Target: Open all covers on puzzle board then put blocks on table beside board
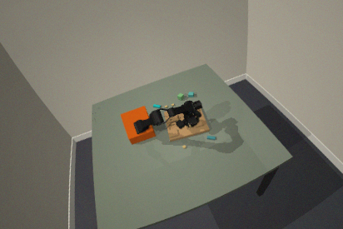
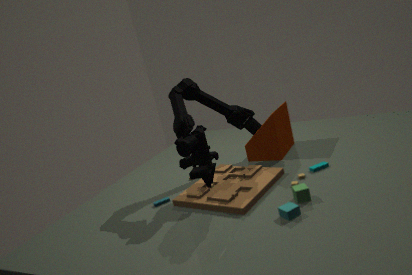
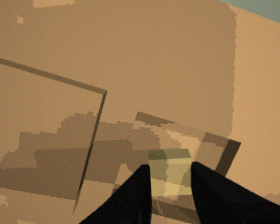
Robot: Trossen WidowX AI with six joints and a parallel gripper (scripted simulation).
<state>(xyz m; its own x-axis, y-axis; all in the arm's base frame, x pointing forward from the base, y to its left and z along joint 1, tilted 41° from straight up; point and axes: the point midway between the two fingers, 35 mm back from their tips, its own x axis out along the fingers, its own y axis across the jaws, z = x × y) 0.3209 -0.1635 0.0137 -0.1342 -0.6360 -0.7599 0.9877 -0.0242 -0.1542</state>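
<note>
The tan puzzle board is 1 cm behind my gripper tip and 6 cm to the left of it. Round my gripper tip: flat teal piece 12 cm behind, 38 cm to the left, 1 cm below; green cube 10 cm ahead, 34 cm to the left; teal cube 19 cm ahead, 31 cm to the left.
</note>
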